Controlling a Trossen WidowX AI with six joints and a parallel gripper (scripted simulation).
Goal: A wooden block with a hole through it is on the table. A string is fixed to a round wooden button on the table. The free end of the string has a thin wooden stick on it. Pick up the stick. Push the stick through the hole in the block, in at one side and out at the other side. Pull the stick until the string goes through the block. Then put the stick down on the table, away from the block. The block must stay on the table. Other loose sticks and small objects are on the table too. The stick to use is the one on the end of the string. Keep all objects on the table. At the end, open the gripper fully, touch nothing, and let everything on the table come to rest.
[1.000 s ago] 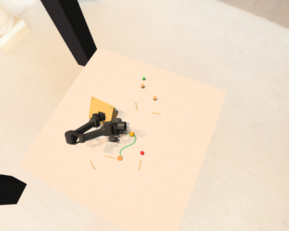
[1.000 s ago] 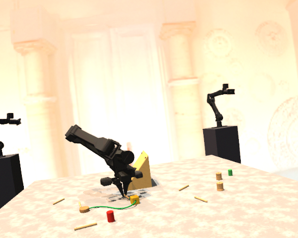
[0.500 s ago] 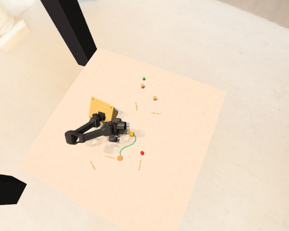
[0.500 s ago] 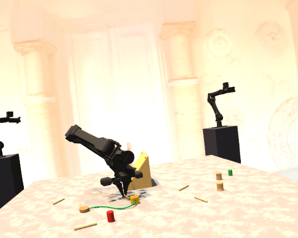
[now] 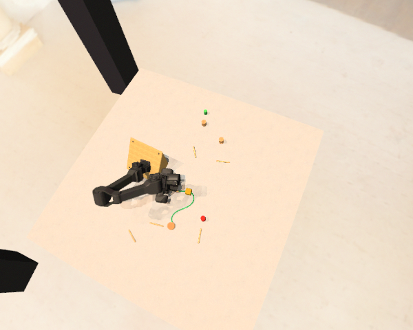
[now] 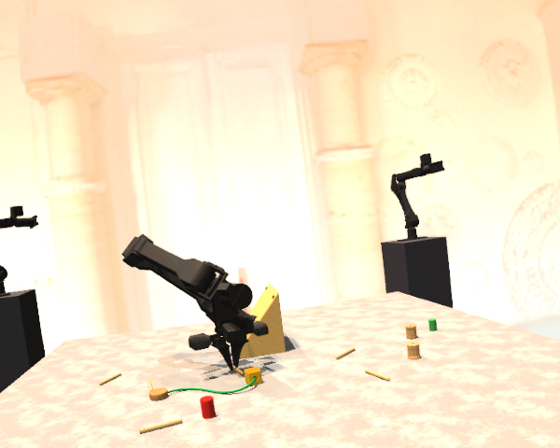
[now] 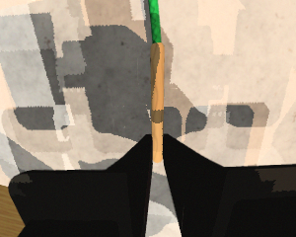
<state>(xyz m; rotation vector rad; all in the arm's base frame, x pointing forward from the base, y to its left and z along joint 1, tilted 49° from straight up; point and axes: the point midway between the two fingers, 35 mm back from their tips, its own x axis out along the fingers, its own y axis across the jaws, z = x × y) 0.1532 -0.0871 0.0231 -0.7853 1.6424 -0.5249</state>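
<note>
Right now my gripper tip is 4 cm short of the thin wooden stick, 1 cm to the right of it and 1 cm below it. The rest, counted from my gripper tip: red cylinder 24 cm ahead, 8 cm to the right, 2 cm above; then round wooden button 18 cm to the right, 10 cm ahead, 1 cm above; then yellow block 11 cm ahead, 3 cm to the left, 1 cm above.
</note>
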